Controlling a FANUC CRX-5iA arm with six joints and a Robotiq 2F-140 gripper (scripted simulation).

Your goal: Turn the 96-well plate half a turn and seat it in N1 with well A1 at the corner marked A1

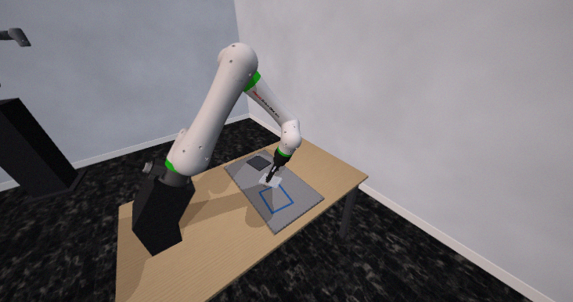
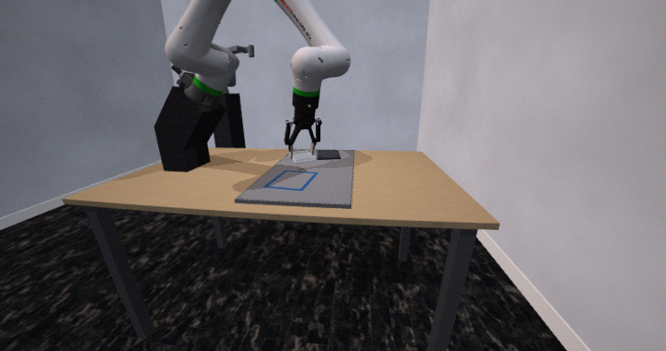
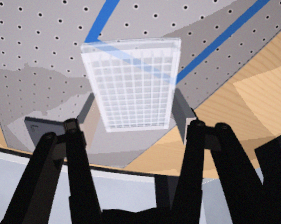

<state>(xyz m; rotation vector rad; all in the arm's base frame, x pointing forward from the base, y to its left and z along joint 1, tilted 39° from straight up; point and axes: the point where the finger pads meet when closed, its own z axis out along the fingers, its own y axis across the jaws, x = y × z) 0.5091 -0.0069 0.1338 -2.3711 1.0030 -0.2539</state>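
Now: the dark plate nest N1 300 mm to the left of my hand, 90 mm below it and 20 mm ahead of it. Round my hand: white 96-well plate (30 mm below); A1 label (390 mm to the left, 80 mm below, 50 mm ahead).
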